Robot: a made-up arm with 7 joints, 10 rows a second.
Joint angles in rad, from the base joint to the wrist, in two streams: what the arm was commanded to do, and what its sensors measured. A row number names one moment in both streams.
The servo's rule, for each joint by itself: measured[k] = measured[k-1] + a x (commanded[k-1-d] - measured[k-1]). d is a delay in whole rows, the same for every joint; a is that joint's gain. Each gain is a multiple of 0.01, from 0.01 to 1. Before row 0 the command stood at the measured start. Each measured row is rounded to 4 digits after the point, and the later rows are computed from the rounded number. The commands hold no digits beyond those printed.
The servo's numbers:
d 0
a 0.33 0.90 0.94 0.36 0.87 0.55 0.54
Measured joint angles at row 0:
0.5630, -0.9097, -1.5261, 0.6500, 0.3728, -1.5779, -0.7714
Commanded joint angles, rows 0 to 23:
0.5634, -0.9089, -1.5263, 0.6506, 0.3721, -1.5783, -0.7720
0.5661, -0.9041, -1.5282, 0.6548, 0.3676, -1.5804, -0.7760
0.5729, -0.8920, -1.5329, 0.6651, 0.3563, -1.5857, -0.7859
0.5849, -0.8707, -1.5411, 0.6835, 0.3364, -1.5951, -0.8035
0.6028, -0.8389, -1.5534, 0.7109, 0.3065, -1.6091, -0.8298
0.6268, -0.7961, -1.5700, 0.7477, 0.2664, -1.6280, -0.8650
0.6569, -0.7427, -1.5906, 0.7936, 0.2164, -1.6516, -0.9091
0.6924, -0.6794, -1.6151, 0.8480, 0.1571, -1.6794, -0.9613
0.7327, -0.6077, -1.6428, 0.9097, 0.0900, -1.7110, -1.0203
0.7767, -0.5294, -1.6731, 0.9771, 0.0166, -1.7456, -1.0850
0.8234, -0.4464, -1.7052, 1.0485, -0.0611, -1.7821, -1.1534
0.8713, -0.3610, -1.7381, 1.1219, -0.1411, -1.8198, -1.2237
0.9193, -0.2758, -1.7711, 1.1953, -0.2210, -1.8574, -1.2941
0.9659, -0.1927, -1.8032, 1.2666, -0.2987, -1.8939, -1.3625
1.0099, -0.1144, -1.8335, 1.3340, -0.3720, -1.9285, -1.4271
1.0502, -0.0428, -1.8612, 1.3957, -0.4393, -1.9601, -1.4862
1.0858, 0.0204, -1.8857, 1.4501, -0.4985, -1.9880, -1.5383
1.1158, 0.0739, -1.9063, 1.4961, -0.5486, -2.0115, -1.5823
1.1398, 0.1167, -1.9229, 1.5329, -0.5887, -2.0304, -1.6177
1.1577, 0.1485, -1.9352, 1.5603, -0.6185, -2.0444, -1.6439
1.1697, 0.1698, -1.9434, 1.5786, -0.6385, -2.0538, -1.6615
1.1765, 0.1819, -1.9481, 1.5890, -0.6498, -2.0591, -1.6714
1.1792, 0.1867, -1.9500, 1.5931, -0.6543, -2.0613, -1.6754
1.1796, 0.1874, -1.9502, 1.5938, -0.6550, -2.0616, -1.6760
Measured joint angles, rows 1 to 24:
0.5631, -0.9090, -1.5263, 0.6502, 0.3722, -1.5781, -0.7717
0.5641, -0.9046, -1.5281, 0.6519, 0.3682, -1.5794, -0.7740
0.5670, -0.8933, -1.5326, 0.6567, 0.3578, -1.5829, -0.7804
0.5729, -0.8730, -1.5406, 0.6663, 0.3392, -1.5896, -0.7929
0.5828, -0.8423, -1.5526, 0.6824, 0.3108, -1.6003, -0.8128
0.5973, -0.8007, -1.5690, 0.7059, 0.2722, -1.6155, -0.8410
0.6170, -0.7485, -1.5893, 0.7375, 0.2237, -1.6354, -0.8778
0.6419, -0.6863, -1.6136, 0.7773, 0.1658, -1.6596, -0.9229
0.6719, -0.6156, -1.6410, 0.8250, 0.0999, -1.6879, -0.9755
0.7065, -0.5380, -1.6712, 0.8798, 0.0274, -1.7196, -1.0346
0.7451, -0.4556, -1.7032, 0.9405, -0.0496, -1.7540, -1.0988
0.7867, -0.3705, -1.7360, 1.0058, -0.1292, -1.7902, -1.1662
0.8305, -0.2853, -1.7690, 1.0740, -0.2091, -1.8272, -1.2353
0.8752, -0.2020, -1.8011, 1.1433, -0.2871, -1.8639, -1.3040
0.9197, -0.1232, -1.8316, 1.2120, -0.3610, -1.8994, -1.3705
0.9628, -0.0508, -1.8594, 1.2781, -0.4291, -1.9328, -1.4330
1.0034, 0.0133, -1.8841, 1.3400, -0.4895, -1.9632, -1.4899
1.0405, 0.0678, -1.9050, 1.3962, -0.5409, -1.9898, -1.5398
1.0733, 0.1118, -1.9218, 1.4454, -0.5825, -2.0121, -1.5819
1.1012, 0.1448, -1.9344, 1.4868, -0.6138, -2.0299, -1.6154
1.1238, 0.1673, -1.9429, 1.5198, -0.6353, -2.0430, -1.6403
1.1412, 0.1804, -1.9478, 1.5447, -0.6479, -2.0519, -1.6571
1.1537, 0.1861, -1.9499, 1.5621, -0.6535, -2.0571, -1.6670
1.1622, 0.1873, -1.9502, 1.5735, -0.6548, -2.0596, -1.6719

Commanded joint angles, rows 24 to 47:
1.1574, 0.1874, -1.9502, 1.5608, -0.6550, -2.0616, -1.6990
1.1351, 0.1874, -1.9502, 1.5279, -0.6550, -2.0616, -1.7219
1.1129, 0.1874, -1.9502, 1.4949, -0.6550, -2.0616, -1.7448
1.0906, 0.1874, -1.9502, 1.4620, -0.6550, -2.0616, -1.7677
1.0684, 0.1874, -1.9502, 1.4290, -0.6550, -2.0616, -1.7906
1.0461, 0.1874, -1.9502, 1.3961, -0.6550, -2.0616, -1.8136
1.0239, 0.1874, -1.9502, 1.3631, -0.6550, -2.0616, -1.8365
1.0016, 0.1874, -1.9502, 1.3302, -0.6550, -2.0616, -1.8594
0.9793, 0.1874, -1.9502, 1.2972, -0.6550, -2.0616, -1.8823
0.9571, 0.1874, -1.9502, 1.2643, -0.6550, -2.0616, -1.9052
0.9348, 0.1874, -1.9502, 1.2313, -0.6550, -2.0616, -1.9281
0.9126, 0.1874, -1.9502, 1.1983, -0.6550, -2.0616, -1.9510
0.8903, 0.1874, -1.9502, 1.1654, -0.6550, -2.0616, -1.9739
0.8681, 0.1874, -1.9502, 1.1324, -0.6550, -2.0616, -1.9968
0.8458, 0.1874, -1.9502, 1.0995, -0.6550, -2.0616, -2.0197
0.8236, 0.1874, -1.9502, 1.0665, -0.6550, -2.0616, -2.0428
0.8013, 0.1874, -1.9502, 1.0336, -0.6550, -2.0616, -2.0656
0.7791, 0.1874, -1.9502, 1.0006, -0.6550, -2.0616, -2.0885
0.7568, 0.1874, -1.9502, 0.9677, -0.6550, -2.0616, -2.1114
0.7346, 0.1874, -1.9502, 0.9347, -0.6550, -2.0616, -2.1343
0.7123, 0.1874, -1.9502, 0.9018, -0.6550, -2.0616, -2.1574
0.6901, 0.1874, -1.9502, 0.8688, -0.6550, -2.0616, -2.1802
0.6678, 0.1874, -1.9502, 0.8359, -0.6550, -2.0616, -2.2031
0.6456, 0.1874, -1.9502, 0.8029, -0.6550, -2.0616, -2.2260
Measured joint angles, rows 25 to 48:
1.1606, 0.1874, -1.9502, 1.5689, -0.6550, -2.0607, -1.6865
1.1522, 0.1874, -1.9502, 1.5541, -0.6550, -2.0612, -1.7056
1.1392, 0.1874, -1.9502, 1.5328, -0.6550, -2.0614, -1.7268
1.1232, 0.1874, -1.9502, 1.5073, -0.6550, -2.0615, -1.7489
1.1051, 0.1874, -1.9502, 1.4791, -0.6550, -2.0616, -1.7714
1.0856, 0.1874, -1.9502, 1.4492, -0.6550, -2.0616, -1.7942
1.0652, 0.1874, -1.9502, 1.4182, -0.6550, -2.0616, -1.8170
1.0442, 0.1874, -1.9502, 1.3865, -0.6550, -2.0616, -1.8399
1.0228, 0.1874, -1.9502, 1.3544, -0.6550, -2.0616, -1.8628
1.0011, 0.1874, -1.9502, 1.3220, -0.6550, -2.0616, -1.8857
0.9792, 0.1874, -1.9502, 1.2893, -0.6550, -2.0616, -1.9086
0.9572, 0.1874, -1.9502, 1.2565, -0.6550, -2.0616, -1.9315
0.9351, 0.1874, -1.9502, 1.2237, -0.6550, -2.0616, -1.9544
0.9130, 0.1874, -1.9502, 1.1908, -0.6550, -2.0616, -1.9773
0.8908, 0.1874, -1.9502, 1.1579, -0.6550, -2.0616, -2.0002
0.8686, 0.1874, -1.9502, 1.1250, -0.6550, -2.0616, -2.0232
0.8464, 0.1874, -1.9502, 1.0921, -0.6550, -2.0616, -2.0461
0.8242, 0.1874, -1.9502, 1.0592, -0.6550, -2.0616, -2.0690
0.8020, 0.1874, -1.9502, 1.0263, -0.6550, -2.0616, -2.0919
0.7798, 0.1874, -1.9502, 0.9933, -0.6550, -2.0616, -2.1148
0.7575, 0.1874, -1.9502, 0.9604, -0.6550, -2.0616, -2.1378
0.7353, 0.1874, -1.9502, 0.9274, -0.6550, -2.0616, -2.1607
0.7130, 0.1874, -1.9502, 0.8945, -0.6550, -2.0616, -2.1836
0.6908, 0.1874, -1.9502, 0.8615, -0.6550, -2.0616, -2.2065

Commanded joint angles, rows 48 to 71:
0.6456, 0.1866, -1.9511, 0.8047, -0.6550, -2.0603, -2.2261
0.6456, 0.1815, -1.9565, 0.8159, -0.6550, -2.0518, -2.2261
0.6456, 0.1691, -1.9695, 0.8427, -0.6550, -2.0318, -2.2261
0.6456, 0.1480, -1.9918, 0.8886, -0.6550, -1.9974, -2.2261
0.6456, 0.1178, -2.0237, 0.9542, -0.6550, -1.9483, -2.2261
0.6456, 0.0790, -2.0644, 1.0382, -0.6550, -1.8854, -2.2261
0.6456, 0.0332, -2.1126, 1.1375, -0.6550, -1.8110, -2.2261
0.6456, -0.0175, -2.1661, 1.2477, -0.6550, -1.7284, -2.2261
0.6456, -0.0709, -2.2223, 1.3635, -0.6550, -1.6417, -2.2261
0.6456, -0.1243, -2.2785, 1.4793, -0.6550, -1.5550, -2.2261
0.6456, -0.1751, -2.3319, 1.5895, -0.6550, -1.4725, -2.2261
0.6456, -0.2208, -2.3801, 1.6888, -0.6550, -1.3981, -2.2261
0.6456, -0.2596, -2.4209, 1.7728, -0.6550, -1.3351, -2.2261
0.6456, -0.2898, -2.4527, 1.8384, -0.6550, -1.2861, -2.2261
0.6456, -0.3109, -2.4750, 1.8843, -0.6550, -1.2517, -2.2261
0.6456, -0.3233, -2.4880, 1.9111, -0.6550, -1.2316, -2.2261
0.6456, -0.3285, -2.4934, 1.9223, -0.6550, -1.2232, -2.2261
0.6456, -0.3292, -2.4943, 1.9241, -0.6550, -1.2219, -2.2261
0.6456, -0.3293, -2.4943, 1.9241, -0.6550, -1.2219, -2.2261
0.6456, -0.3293, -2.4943, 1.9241, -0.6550, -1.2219, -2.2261
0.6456, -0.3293, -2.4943, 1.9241, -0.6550, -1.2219, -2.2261
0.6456, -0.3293, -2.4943, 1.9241, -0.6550, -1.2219, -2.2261
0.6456, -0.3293, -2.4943, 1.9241, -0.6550, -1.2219, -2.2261
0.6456, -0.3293, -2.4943, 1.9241, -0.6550, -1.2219, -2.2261
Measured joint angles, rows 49 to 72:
0.6759, 0.1867, -1.9510, 0.8411, -0.6550, -2.0609, -2.2171
0.6659, 0.1820, -1.9562, 0.8320, -0.6550, -2.0559, -2.2220
0.6592, 0.1704, -1.9687, 0.8359, -0.6550, -2.0426, -2.2242
0.6547, 0.1502, -1.9904, 0.8549, -0.6550, -2.0177, -2.2252
0.6517, 0.1210, -2.0217, 0.8906, -0.6550, -1.9795, -2.2257
0.6497, 0.0832, -2.0618, 0.9437, -0.6550, -1.9277, -2.2259
0.6483, 0.0382, -2.1096, 1.0135, -0.6550, -1.8635, -2.2260
0.6474, -0.0119, -2.1627, 1.0978, -0.6550, -1.7892, -2.2261
0.6468, -0.0650, -2.2187, 1.1935, -0.6550, -1.7081, -2.2261
0.6464, -0.1184, -2.2749, 1.2964, -0.6550, -1.6239, -2.2261
0.6461, -0.1694, -2.3285, 1.4019, -0.6550, -1.5406, -2.2261
0.6459, -0.2157, -2.3770, 1.5052, -0.6550, -1.4622, -2.2261
0.6458, -0.2552, -2.4183, 1.6015, -0.6550, -1.3923, -2.2261
0.6457, -0.2863, -2.4506, 1.6868, -0.6550, -1.3339, -2.2261
0.6457, -0.3084, -2.4735, 1.7579, -0.6550, -1.2887, -2.2261
0.6457, -0.3218, -2.4871, 1.8131, -0.6550, -1.2573, -2.2261
0.6457, -0.3278, -2.4930, 1.8524, -0.6550, -1.2385, -2.2261
0.6457, -0.3291, -2.4942, 1.8782, -0.6550, -1.2294, -2.2261
0.6457, -0.3293, -2.4943, 1.8947, -0.6550, -1.2253, -2.2261
0.6457, -0.3293, -2.4943, 1.9053, -0.6550, -1.2234, -2.2261
0.6457, -0.3293, -2.4943, 1.9121, -0.6550, -1.2226, -2.2261
0.6457, -0.3293, -2.4943, 1.9164, -0.6550, -1.2222, -2.2261
0.6457, -0.3293, -2.4943, 1.9192, -0.6550, -1.2220, -2.2261
0.6457, -0.3293, -2.4943, 1.9210, -0.6550, -1.2219, -2.2261

